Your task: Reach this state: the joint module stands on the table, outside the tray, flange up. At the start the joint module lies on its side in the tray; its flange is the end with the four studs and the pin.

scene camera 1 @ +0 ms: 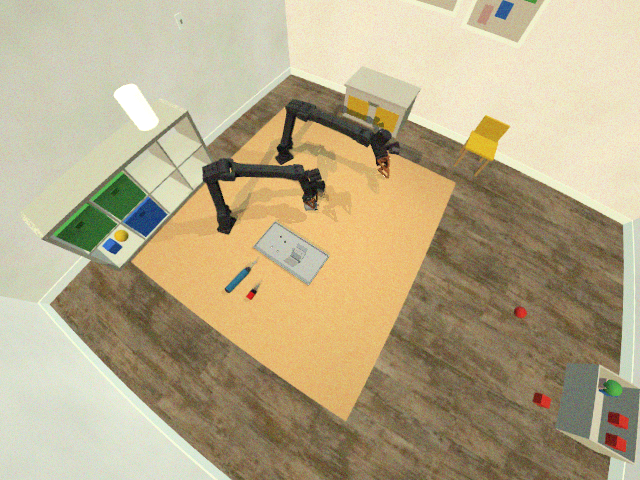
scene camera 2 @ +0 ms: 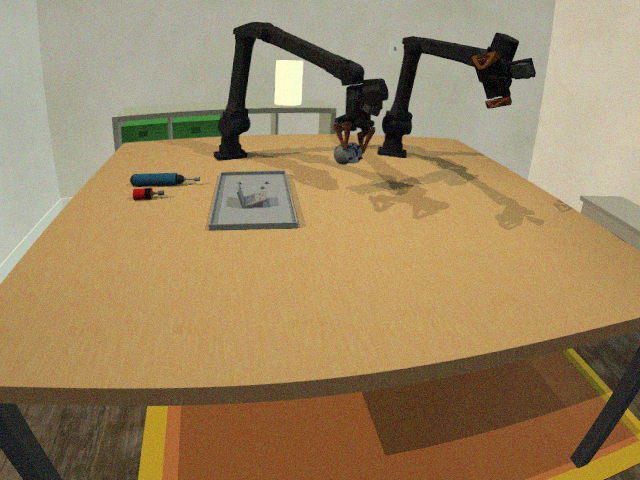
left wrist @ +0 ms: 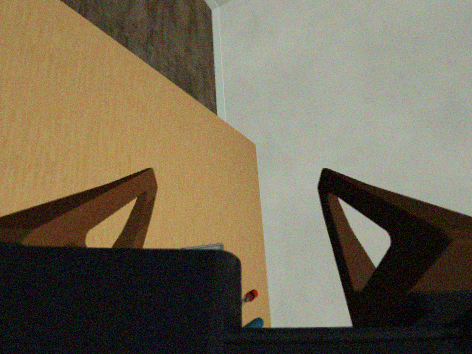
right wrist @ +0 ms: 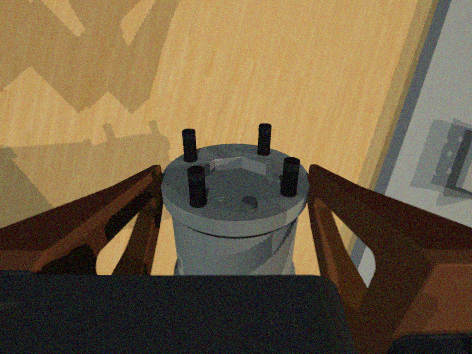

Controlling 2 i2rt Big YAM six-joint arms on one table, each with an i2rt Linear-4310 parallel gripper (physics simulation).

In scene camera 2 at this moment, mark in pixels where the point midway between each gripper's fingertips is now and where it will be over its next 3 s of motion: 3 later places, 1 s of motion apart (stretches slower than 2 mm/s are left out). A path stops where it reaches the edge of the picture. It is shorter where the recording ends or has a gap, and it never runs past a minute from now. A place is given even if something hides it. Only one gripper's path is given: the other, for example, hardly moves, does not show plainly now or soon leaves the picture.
My right gripper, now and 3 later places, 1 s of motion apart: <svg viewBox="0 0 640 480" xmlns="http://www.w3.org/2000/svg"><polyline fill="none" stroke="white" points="353,151 348,152 351,155 343,163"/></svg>
